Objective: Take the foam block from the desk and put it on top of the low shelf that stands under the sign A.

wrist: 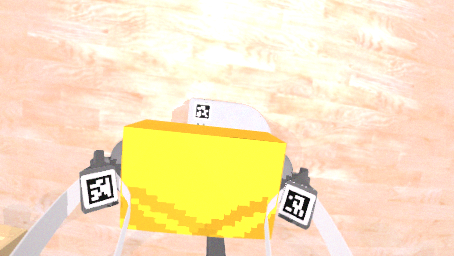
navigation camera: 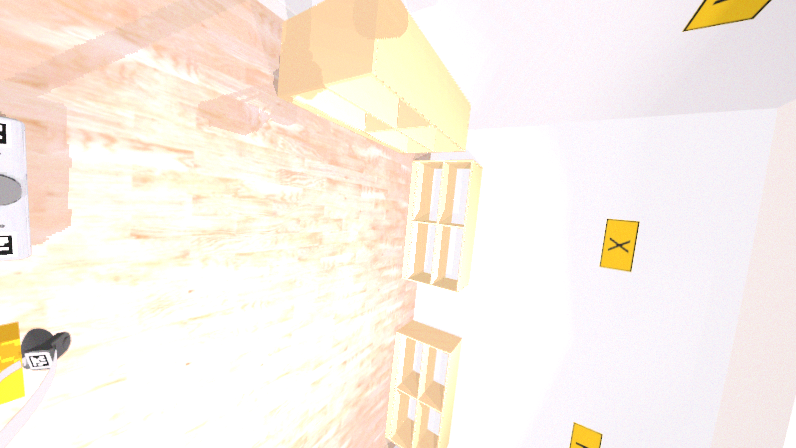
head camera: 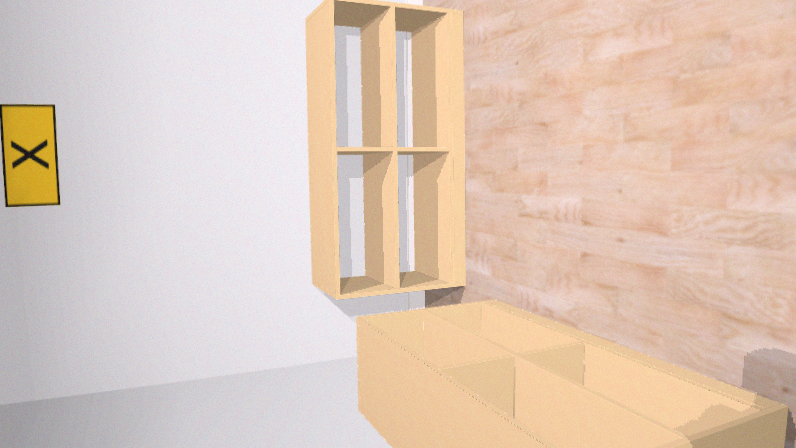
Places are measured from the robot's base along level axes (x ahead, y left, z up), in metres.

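Pixels of known places: gripper, between the fingertips: [wrist: 203,163].
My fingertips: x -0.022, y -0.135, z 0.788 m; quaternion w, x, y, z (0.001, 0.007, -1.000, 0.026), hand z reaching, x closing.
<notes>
Behind a point stands the place of what it marks.
The yellow foam block [wrist: 200,170] {x -0.020, y -0.147, z 0.840 m} [navigation camera: 10,384] {x 0.017, y -0.150, z 0.839 m} is held between the two fingertips of my gripper [wrist: 203,163] {x -0.022, y -0.135, z 0.788 m}, above the floor. One fingertip shows beside the block at the left edge of the navigation view. The low wooden shelf [head camera: 412,400] {x 1.523, y 0.644, z 0.611 m} [navigation camera: 417,66] {x 1.118, y 0.711, z 0.611 m} along the adjoining wall is at the lower right in the head view and at the top middle in the navigation view. A yellow sign [navigation camera: 729,13] {x 1.537, y 0.895, z 1.761 m} above it is cut off by the frame, so its letter is not readable. The gripper is apart from this shelf. The desk does not show in these views.
A second low shelf [head camera: 323,166] {x 2.356, y -0.076, z 0.611 m} [navigation camera: 472,222] {x 2.440, y -0.095, z 0.611 m} stands near the corner under sign X [head camera: 30,178] {x 2.641, y -0.058, z 1.754 m} [navigation camera: 619,258] {x 2.634, y -0.258, z 1.767 m}. A third shelf [navigation camera: 428,333] {x 2.397, y -1.330, z 0.290 m} is farther along that wall, near another cut-off sign [navigation camera: 587,436] {x 2.588, y -1.816, z 1.757 m}. My base [navigation camera: 13,222] {x 0.025, y -0.077, z 0.159 m} [wrist: 230,117] {x -0.100, y -0.120, z 0.160 m} stands on the wooden floor.
</notes>
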